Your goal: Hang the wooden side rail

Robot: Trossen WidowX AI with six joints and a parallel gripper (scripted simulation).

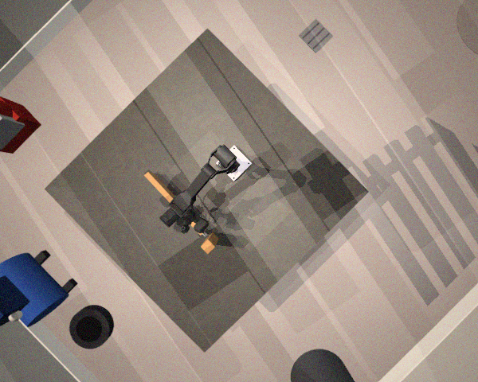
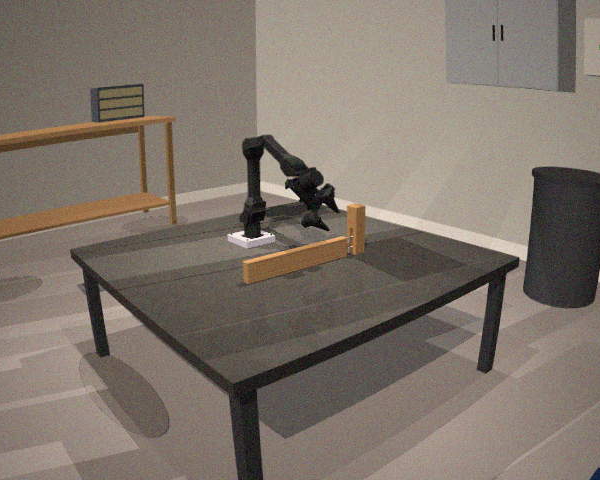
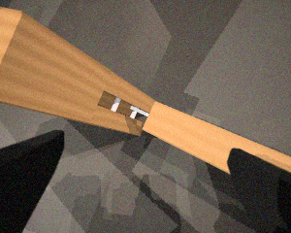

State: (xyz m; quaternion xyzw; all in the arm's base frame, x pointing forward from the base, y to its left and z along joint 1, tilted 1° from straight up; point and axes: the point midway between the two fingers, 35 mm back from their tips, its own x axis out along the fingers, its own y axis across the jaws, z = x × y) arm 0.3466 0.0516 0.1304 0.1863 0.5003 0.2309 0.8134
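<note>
My gripper tip is now 30 mm short of the headboard post, 100 mm to the right of it and 50 mm above it.
</note>
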